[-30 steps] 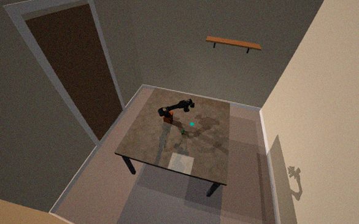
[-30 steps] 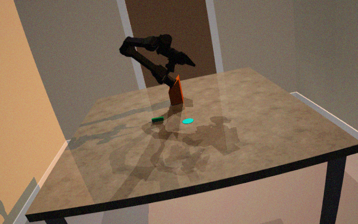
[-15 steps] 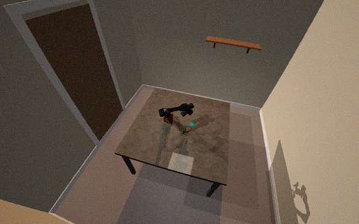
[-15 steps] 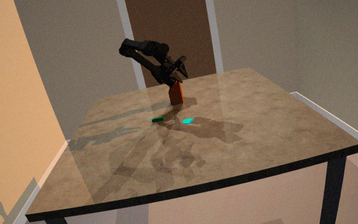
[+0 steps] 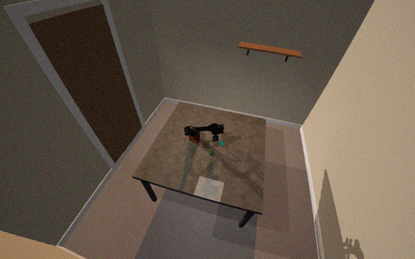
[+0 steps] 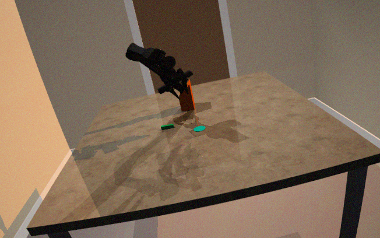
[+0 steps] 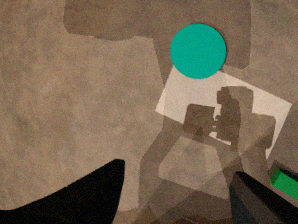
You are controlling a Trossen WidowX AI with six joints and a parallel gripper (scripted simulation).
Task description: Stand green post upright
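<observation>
Right now the green post is 30 mm behind my gripper tip, 120 mm to the right of it and 150 mm below it. From my gripper tip the other things lie so: cyan circle 80 mm ahead, 40 mm to the left, 160 mm below.
</observation>
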